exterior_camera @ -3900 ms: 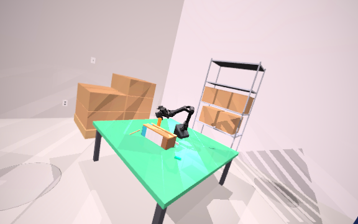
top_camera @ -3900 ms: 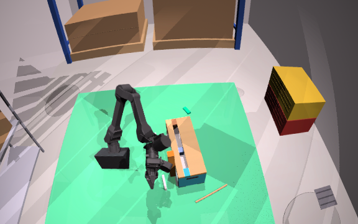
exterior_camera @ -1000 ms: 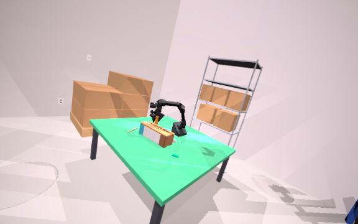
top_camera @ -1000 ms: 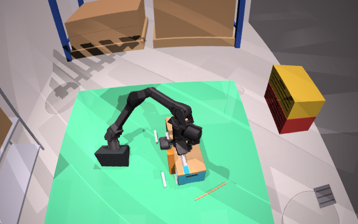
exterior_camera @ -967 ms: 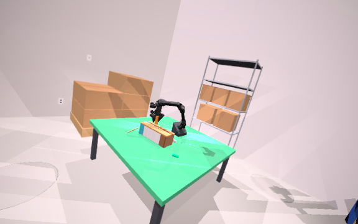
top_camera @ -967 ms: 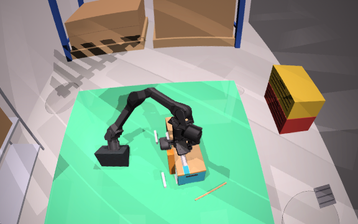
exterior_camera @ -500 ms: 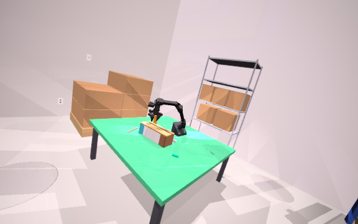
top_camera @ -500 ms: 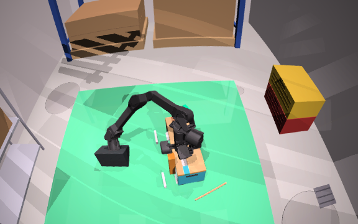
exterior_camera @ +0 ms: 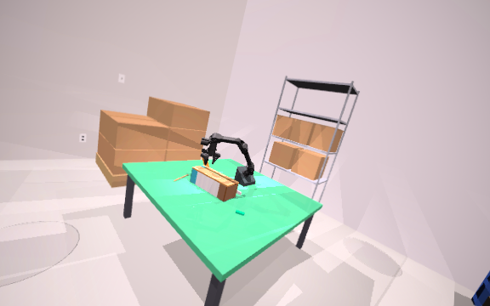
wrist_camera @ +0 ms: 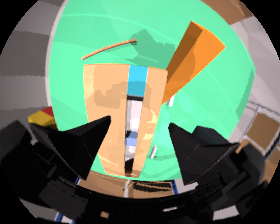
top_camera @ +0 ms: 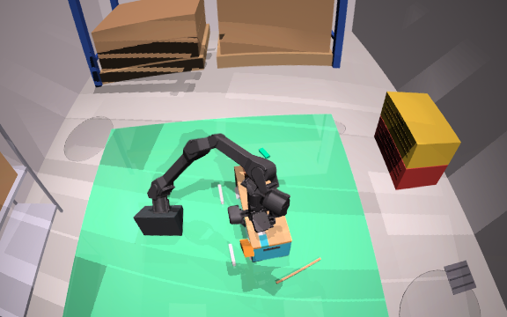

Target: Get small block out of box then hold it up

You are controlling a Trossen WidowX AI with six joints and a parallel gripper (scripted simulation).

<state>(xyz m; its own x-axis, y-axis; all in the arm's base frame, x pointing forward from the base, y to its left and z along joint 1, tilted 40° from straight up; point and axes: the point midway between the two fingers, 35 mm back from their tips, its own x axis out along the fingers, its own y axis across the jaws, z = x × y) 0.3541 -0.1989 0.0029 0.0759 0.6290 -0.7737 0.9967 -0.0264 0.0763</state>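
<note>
Now: the wooden box 11 cm to the left of my gripper tip, 10 cm below it and 1 cm behind it. Also, from my gripper tip: small block (11 cm to the left, 8 cm below, 1 cm ahead); thin wooden rod (16 cm below, 15 cm to the right, 13 cm ahead); orange bar (6 cm below, 5 cm to the right, 5 cm behind).
</note>
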